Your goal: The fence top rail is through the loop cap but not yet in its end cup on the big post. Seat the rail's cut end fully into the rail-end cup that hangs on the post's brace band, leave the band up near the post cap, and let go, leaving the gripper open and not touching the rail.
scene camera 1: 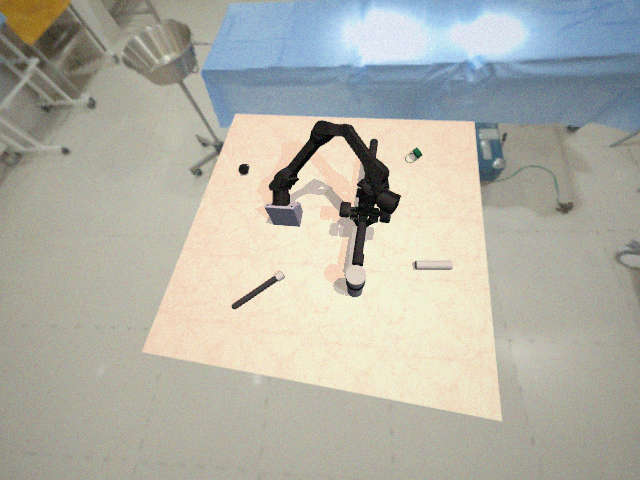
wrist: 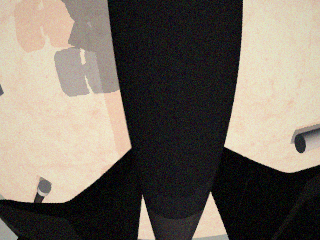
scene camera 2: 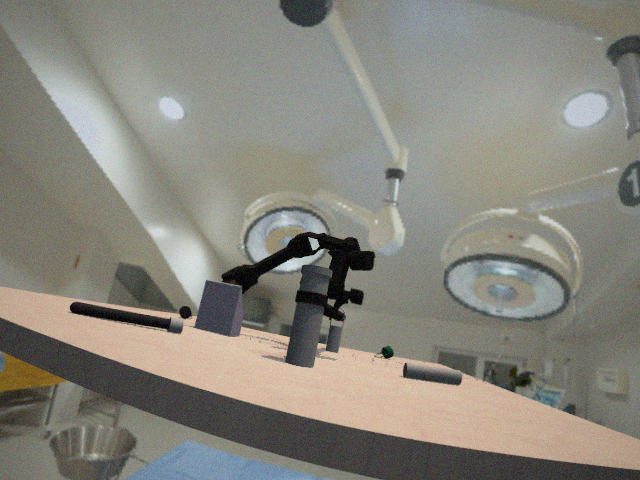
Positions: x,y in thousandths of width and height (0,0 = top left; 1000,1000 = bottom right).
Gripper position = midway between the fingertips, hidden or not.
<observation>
In view: my gripper (scene camera 2: 505,664), a top rail (wrist: 555,306) and a light cylinder (scene camera 2: 648,774).
My gripper is seen too in scene camera 1 (scene camera 1: 565,470) and in the wrist view (wrist: 533,619).
</observation>
